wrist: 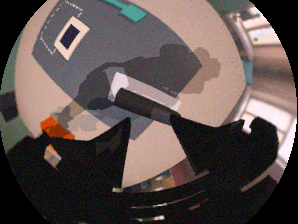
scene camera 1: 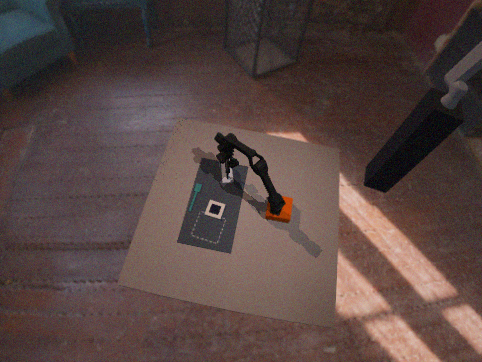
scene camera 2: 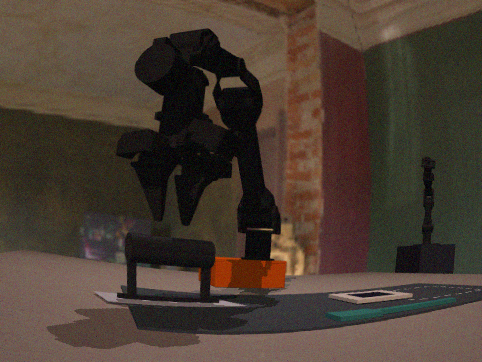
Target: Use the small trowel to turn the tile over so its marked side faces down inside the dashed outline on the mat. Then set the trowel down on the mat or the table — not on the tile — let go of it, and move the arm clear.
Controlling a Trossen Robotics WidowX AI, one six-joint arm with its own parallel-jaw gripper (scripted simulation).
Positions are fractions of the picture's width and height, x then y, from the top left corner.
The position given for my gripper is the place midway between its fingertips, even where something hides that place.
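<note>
My gripper (scene camera 2: 0.36,0.62), which I also see in the wrist view (wrist: 0.51,0.53), is open and holds nothing. There is a teal trowel (scene camera 2: 0.71,0.87) in the scene too.
</note>
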